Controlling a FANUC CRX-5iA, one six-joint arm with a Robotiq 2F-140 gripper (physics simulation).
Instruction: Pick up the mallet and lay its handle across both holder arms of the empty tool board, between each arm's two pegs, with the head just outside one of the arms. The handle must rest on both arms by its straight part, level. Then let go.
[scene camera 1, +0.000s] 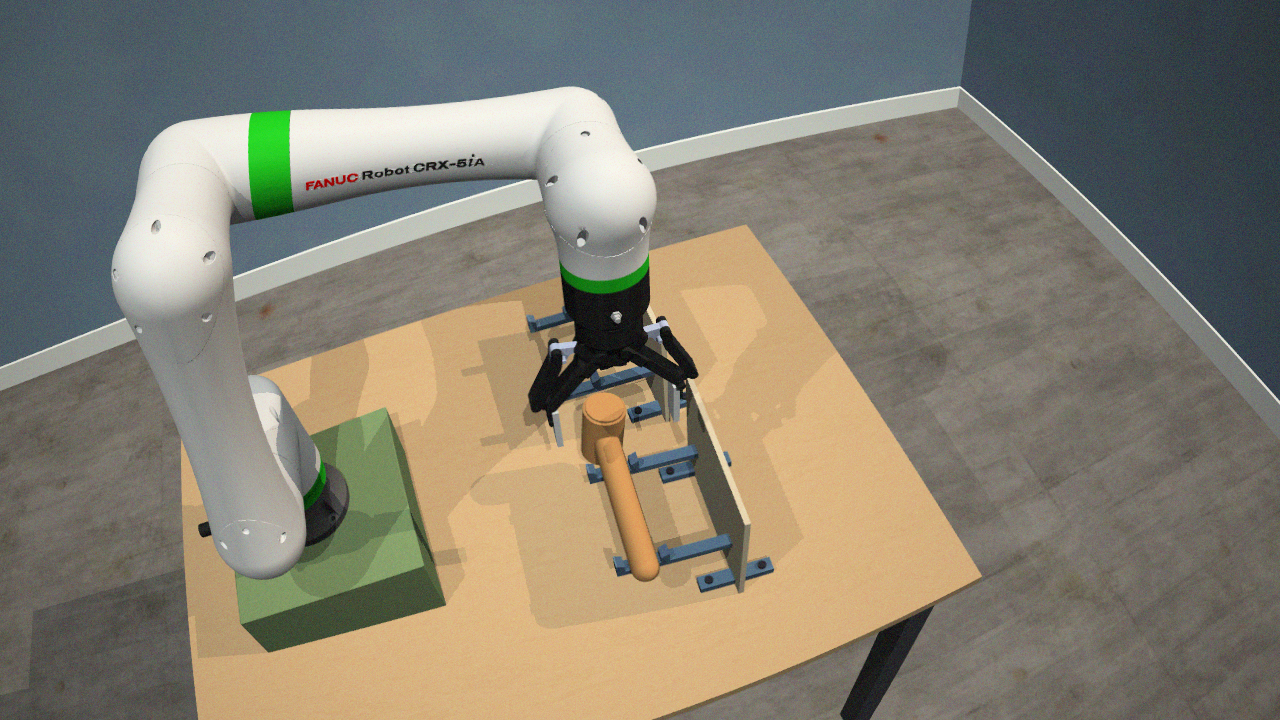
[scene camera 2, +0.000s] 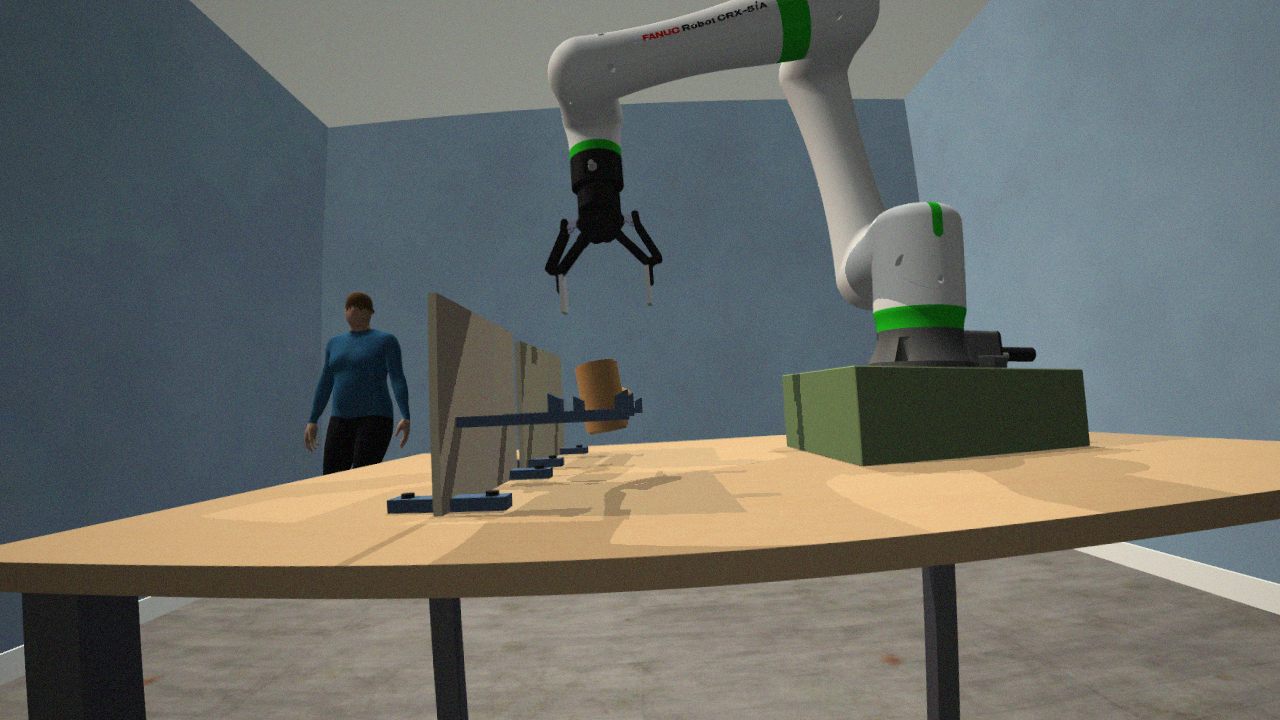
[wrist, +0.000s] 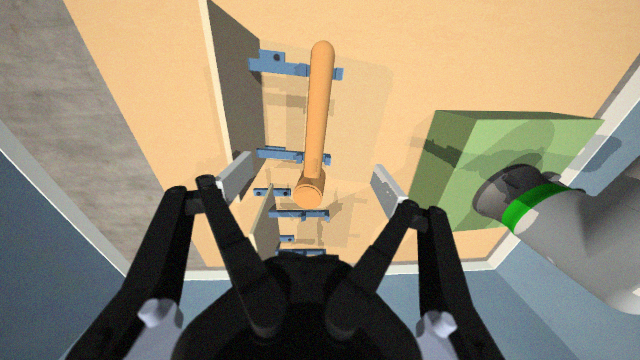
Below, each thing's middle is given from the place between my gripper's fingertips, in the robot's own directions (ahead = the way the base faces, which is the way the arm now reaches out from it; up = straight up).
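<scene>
I can see the orange mallet (scene camera 1: 603, 418), and it's 15 cm below my hand.
</scene>
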